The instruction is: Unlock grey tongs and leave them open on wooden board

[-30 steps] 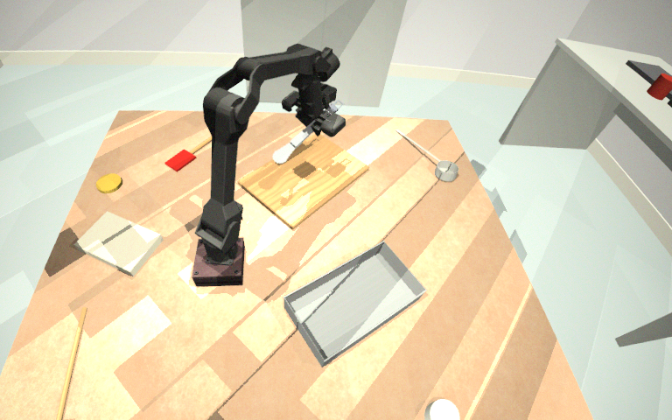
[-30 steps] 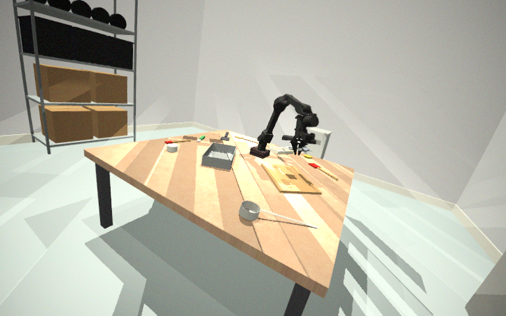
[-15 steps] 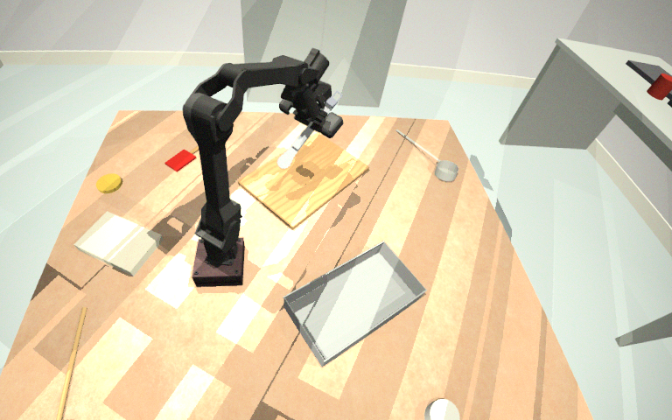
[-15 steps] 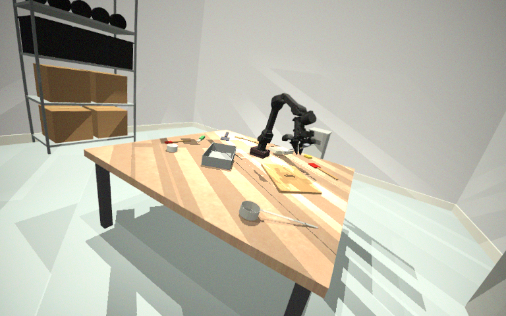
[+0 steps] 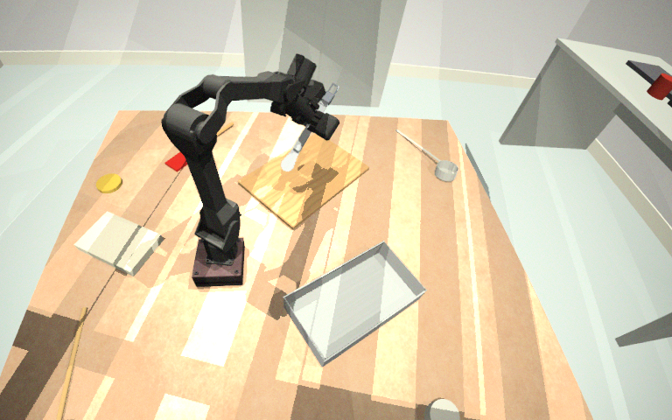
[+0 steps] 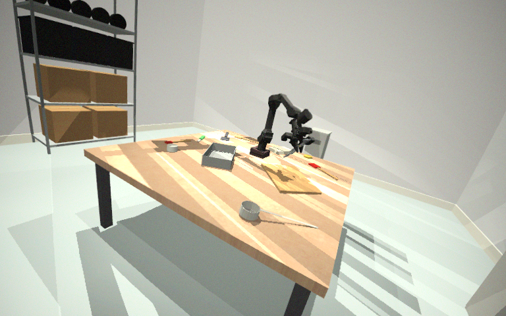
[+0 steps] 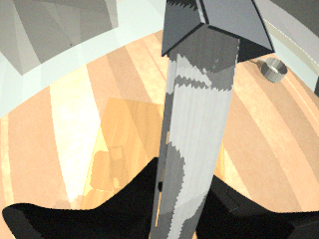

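Right now my gripper tip is 20 mm past the wooden board, 40 mm to the left of it and 170 mm above it. Also, from my gripper tip: red spatula: 390 mm behind, 30 mm to the left, 170 mm below; roasting tin: 140 mm ahead, 450 mm to the right, 150 mm below; white block: 480 mm behind, 360 mm to the right, 160 mm below.
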